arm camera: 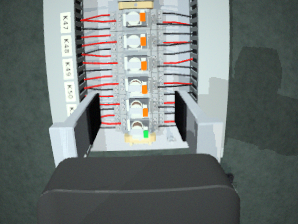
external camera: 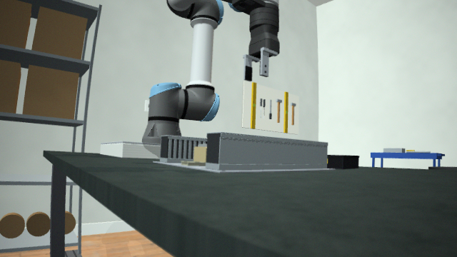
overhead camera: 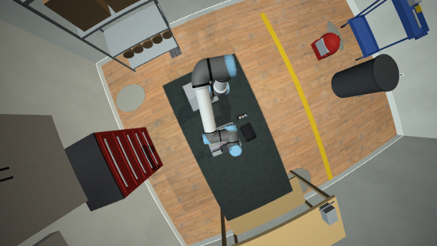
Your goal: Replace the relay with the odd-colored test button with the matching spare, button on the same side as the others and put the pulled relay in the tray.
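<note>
My gripper is now 1 cm past the white relay, 8 cm to the right of it and 18 cm above it. Also, from my hand: tray (25 cm to the left, 21 cm below); then panel (3 cm to the right, 22 cm below).
</note>
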